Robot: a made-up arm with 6 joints.
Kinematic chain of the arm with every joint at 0, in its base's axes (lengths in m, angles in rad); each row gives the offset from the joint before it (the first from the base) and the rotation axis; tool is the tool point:
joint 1: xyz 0 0 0.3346 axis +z
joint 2: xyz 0 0 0 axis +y
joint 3: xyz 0 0 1.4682 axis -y
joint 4: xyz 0 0 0 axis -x
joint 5: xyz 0.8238 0 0 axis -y
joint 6: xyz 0 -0.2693 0 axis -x
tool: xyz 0 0 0
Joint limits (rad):
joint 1: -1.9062..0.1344
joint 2: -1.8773..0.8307
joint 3: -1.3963..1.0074
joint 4: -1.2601..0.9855
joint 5: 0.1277..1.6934
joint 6: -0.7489..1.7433
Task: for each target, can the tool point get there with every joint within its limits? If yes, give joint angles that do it. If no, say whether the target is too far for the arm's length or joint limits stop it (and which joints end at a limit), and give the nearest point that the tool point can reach.
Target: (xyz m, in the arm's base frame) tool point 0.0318 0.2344 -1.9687
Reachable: no: joint limits stop it (at a limit: joint 2, joint 3, joint 4) | nearest point 0.0749 0.5519 0.0454 | short by 2.039 m
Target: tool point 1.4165 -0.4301 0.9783
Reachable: yes | joints -0.1451 0.6094 0.0625 -0.6100 0.4026 0.3321
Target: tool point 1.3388 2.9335 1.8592
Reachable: no: too far | nearest point 0.5428 2.0093 1.3204 | short by 1.333 m
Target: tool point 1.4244 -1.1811 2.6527
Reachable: no: too far | nearest point 1.1060 -0.9171 2.1345 | short by 0.663 m
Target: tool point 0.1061 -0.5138 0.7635
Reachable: yes | joints -1.1220 0.5647 -1.0544 -1.0783 0.8976 0.2034
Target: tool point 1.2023 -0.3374 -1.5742
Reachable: no: joint limits stop it (at a limit: joint 2, joint 4) | nearest point 1.0928 -0.3067 0.4632 | short by 2.041 m
